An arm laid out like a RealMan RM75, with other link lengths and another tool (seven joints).
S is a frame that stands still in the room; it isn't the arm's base.
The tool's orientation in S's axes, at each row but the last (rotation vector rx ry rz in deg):
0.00, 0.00, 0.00
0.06, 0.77, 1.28
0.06, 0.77, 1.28
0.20, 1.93, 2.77
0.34, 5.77, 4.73
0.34, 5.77, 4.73
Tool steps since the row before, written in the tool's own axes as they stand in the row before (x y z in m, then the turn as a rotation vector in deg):
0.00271, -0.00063, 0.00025, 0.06, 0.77, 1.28
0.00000, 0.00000, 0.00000, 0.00, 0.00, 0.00
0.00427, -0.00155, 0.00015, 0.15, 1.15, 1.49
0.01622, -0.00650, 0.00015, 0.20, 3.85, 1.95
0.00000, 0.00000, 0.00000, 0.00, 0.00, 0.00
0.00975, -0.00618, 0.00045, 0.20, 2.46, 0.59
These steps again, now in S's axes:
0.00271, -0.00063, 0.00025, 0.06, 0.77, 1.28
0.00000, 0.00000, 0.00000, 0.00, 0.00, 0.00
0.00431, -0.00145, 0.00009, 0.14, 1.15, 1.49
0.01651, -0.00571, -0.00042, 0.08, 3.85, 1.96
0.00000, 0.00000, 0.00000, 0.00, 0.00, 0.00
0.01022, -0.00535, -0.00059, 0.06, 2.47, 0.59

